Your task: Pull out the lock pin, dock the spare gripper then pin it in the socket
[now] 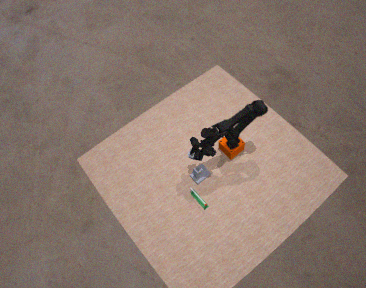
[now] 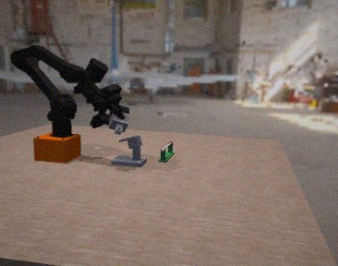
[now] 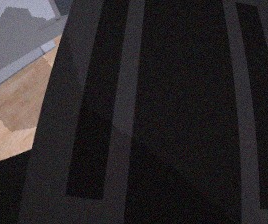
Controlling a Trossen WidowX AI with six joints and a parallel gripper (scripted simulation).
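Now: gripper tip 110 mm above the mount and 70 mm to the right of it. The rest, counted from my gripper tip: green cradle 210 mm to the left, 130 mm below, 80 mm ahead; spare gripper 10 mm behind, 10 mm above.
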